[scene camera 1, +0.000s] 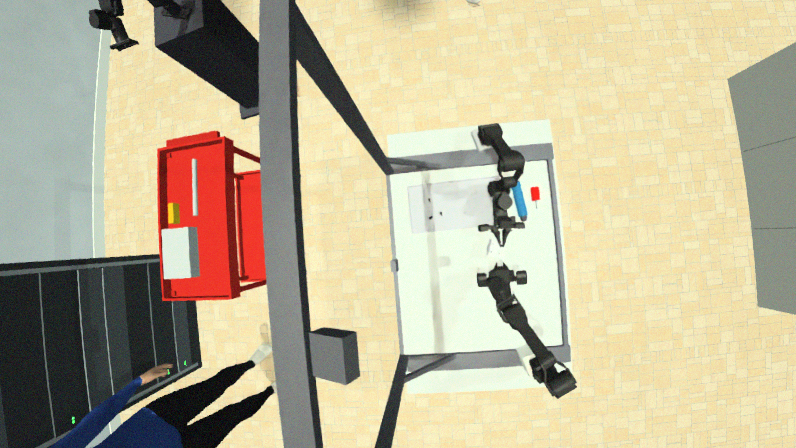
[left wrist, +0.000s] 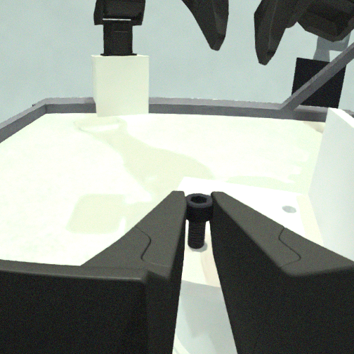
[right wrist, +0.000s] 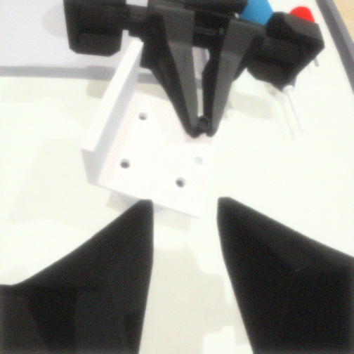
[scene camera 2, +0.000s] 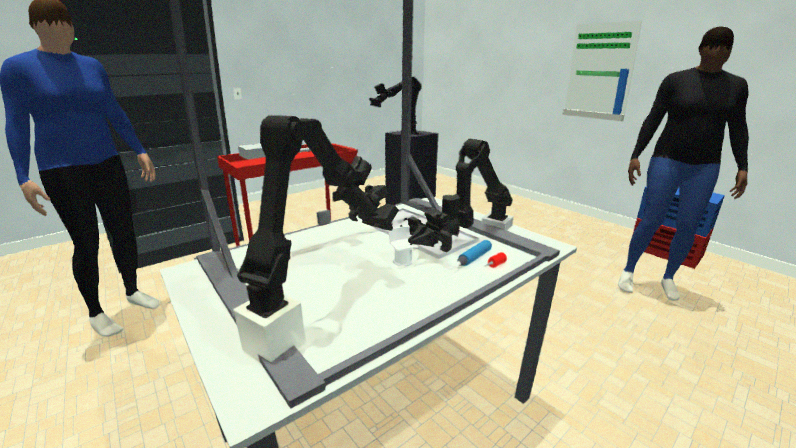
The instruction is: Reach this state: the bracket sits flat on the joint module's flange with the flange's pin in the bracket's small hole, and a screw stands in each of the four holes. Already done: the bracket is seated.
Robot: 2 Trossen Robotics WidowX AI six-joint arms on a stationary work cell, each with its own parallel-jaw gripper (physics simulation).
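Places are measured from the left arm's base along level axes (x back, y right, z up), in millimetres.
Pixels of known places: left gripper, fingertip midpoint: [scene camera 1: 502,247] [scene camera 2: 409,241]; right gripper, fingertip midpoint: [scene camera 1: 499,262] [scene camera 2: 389,229]; left arm's base at its link origin: [scene camera 1: 486,136] [scene camera 2: 497,217]; right arm's base at its link origin: [scene camera 1: 538,364] [scene camera 2: 267,306].
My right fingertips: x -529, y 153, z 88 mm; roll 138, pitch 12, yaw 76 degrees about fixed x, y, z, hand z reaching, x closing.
Observation:
Ahead of a thing's pixels: the offset from my right fingertips to its middle.
The white L-shaped bracket [right wrist: 155,145] [left wrist: 255,200] lies flat on the white joint module @[dx +52, dy -17, dz -97 mm] [scene camera 2: 402,256], one wall upright. Three of its holes show in the right wrist view without screws; a small pale spot, where the pin sits, is near its edge. My left gripper [left wrist: 196,203] [right wrist: 201,133] [scene camera 1: 501,243] is shut on a black screw [left wrist: 196,232], held upright by its head over the remaining corner hole. The tip is at the hole; whether it is inside I cannot tell. My right gripper [right wrist: 184,209] [left wrist: 242,52] is partly open and empty, beside the bracket and above it.
Loose dark screws @[dx +274, dy +199, dz -121 mm] [scene camera 1: 430,217] lie on the pale tray @[dx +291, dy +77, dz -121 mm] [scene camera 1: 462,222] at the upper left of the table. A blue screwdriver @[dx +185, dy -193, dz -109 mm] [scene camera 1: 519,201] [scene camera 2: 476,252] and a red tool @[dx +198, dy -270, dz -112 mm] [scene camera 1: 535,193] [scene camera 2: 497,259] lie beside the left arm. Grey frame bars edge the table.

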